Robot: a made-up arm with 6 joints.
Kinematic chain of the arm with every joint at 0, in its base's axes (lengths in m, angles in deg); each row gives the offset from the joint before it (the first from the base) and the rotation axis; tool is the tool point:
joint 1: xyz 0 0 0.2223 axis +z
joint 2: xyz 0 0 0 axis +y
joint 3: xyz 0 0 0.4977 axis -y
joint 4: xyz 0 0 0 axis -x
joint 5: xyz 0.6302 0 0 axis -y
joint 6: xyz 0 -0.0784 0 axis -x
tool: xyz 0 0 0
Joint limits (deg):
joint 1: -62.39..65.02
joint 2: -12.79..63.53
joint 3: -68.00..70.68
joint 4: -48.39..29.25
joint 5: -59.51..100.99
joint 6: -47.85..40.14
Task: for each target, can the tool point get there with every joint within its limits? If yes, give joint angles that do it. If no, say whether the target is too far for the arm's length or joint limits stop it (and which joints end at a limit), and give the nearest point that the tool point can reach.
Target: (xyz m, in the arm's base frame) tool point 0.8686 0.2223 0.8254
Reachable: yes | joints 19.25 36.59 53.86 12.67 -22.26 -32.27
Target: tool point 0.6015 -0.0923 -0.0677
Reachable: yes | joints -1.54 52.28 -19.99 14.05 -23.74 -14.47
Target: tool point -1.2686 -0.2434 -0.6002
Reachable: no: too far | nearest point -0.0431 -0.0868 -0.0520 | short by 1.352 m
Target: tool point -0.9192 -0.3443 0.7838
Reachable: no: joint limits stop it (at a limit: joint 2, joint 3, joint 4) | nearest point -0.0962 -0.0360 1.3381 | short by 1.039 m
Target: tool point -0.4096 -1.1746 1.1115
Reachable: no: too far | nearest point 0.2870 -0.7179 1.0259 | short by 0.837 m
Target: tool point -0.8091 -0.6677 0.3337
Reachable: no: joint limits stop it (at a limit: joint 1, joint 2) | nearest point 0.0717 -0.3062 0.2332 | short by 0.957 m
